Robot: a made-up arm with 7 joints. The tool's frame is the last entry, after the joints. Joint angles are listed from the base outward.
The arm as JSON. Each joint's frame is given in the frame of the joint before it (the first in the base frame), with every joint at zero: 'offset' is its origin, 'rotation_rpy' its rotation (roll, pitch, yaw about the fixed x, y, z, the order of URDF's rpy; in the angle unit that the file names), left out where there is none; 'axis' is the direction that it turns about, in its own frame. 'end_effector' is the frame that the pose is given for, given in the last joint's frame.
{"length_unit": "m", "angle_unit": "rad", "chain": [
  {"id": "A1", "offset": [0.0, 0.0, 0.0], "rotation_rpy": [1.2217, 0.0, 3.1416], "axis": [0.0, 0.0, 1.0]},
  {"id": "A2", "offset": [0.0, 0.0, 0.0], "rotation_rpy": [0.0, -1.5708, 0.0], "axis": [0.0, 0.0, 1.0]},
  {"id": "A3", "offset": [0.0, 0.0, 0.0], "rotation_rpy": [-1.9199, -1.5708, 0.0], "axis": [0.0, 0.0, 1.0]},
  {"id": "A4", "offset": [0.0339, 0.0, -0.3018], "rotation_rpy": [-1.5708, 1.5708, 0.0], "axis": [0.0, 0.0, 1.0]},
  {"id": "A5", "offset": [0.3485, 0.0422, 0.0], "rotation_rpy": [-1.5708, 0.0, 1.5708], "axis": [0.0, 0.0, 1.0]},
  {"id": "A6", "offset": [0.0, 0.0, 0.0], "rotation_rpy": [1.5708, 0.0, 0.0], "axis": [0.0, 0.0, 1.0]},
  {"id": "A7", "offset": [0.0, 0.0, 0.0], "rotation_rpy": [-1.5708, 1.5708, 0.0], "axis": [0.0, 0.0, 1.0]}
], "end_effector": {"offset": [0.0, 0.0, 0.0], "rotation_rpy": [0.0, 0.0, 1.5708]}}
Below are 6 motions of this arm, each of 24 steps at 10 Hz.
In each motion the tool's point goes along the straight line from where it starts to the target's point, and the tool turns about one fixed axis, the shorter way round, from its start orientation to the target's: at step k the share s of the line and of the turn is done. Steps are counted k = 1, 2, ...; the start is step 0. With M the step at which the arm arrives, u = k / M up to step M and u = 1 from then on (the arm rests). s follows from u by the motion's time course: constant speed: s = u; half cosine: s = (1 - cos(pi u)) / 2; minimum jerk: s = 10 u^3 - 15 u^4 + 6 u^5.
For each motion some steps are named. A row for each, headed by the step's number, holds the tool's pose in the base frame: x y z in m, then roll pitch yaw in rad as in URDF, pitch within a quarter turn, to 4 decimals.
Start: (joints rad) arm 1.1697 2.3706 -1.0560 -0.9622 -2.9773 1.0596 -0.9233
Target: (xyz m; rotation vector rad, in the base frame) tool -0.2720 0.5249 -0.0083 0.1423 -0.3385 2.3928
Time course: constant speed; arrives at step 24
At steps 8, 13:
8: -0.0518 0.5777 0.0492 0.4080 -0.0014 1.2531
13: -0.1206 0.5612 0.0312 0.2485 -0.1391 1.6023

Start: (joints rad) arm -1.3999 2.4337 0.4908 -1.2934 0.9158 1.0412 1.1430
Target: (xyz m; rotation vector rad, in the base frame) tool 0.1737 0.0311 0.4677 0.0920 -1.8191 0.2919
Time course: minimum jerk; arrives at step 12
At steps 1, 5, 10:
1: -0.3006 0.1525 0.4520 -2.5592 -0.0712 2.9194
5: -0.1378 0.1108 0.4574 -2.5808 -0.4876 2.8896
10: 0.1568 0.0354 0.4671 -2.5844 -1.2416 2.8255

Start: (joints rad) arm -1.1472 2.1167 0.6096 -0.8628 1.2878 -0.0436 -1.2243
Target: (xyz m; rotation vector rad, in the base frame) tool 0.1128 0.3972 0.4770 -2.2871 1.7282 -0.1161
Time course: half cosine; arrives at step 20
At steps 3, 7, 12, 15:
3: -0.1332 0.3827 0.4697 -2.8447 -0.2159 -1.5890
7: -0.0763 0.3860 0.4714 -2.8604 -0.1441 -1.5160
12: 0.0229 0.3919 0.4743 -2.8750 -0.0169 -1.3920
15: 0.0747 0.3950 0.4759 -2.8764 0.0499 -1.3281

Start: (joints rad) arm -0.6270 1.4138 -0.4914 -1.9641 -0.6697 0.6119 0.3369
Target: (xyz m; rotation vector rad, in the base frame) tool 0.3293 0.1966 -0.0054 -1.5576 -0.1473 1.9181
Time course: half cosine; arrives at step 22
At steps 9, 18, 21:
9: 0.3840 0.1314 0.0112 1.9436 0.8562 -1.6730
18: 0.3361 0.1885 -0.0033 -0.9744 1.1450 1.7553
21: 0.3297 0.1961 -0.0053 -1.0222 0.9968 1.7161

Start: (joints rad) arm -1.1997 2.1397 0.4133 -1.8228 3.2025 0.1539 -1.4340
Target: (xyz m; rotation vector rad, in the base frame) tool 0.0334 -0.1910 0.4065 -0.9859 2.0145 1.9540
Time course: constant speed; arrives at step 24
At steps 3, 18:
3: -0.0524 0.0340 0.4448 2.2230 0.0376 -3.0442
18: 0.0089 -0.1267 0.4174 1.8594 0.4083 -2.7951

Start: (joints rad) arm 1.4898 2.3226 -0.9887 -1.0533 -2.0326 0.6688 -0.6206
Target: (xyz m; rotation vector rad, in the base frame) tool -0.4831 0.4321 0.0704 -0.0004 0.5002 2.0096
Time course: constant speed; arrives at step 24
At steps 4, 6, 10, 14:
4: -0.1041 0.5714 0.0369 0.2931 -0.4650 1.5053
6: -0.1420 0.5574 0.0403 0.2814 -0.3967 1.5667
10: -0.2178 0.5296 0.0470 0.2716 -0.2587 1.6829
14: -0.2936 0.5017 0.0537 0.2783 -0.1206 1.7947

